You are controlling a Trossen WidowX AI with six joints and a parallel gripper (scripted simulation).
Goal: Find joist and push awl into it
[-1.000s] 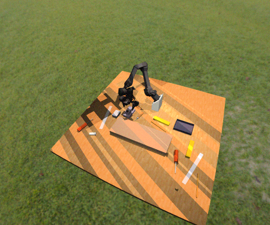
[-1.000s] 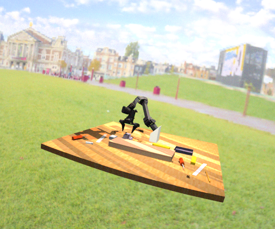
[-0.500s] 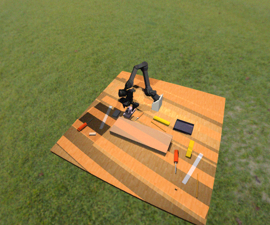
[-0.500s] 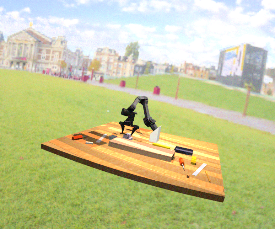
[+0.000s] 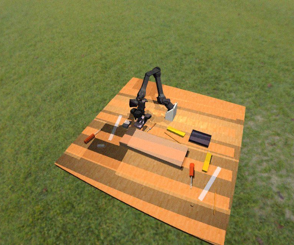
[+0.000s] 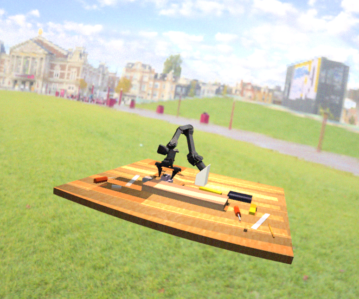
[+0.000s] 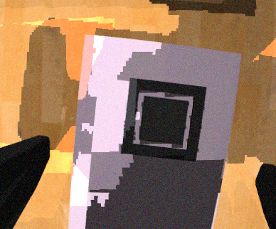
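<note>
The stud finder is 1 cm above my gripper tip. From my gripper tip the other things lie so: awl: 1 cm ahead, 11 cm to the left, 2 cm below; grey block: 5 cm ahead, 11 cm to the right, 2 cm below; dark tray: 2 cm behind, 54 cm to the left, 2 cm below.
</note>
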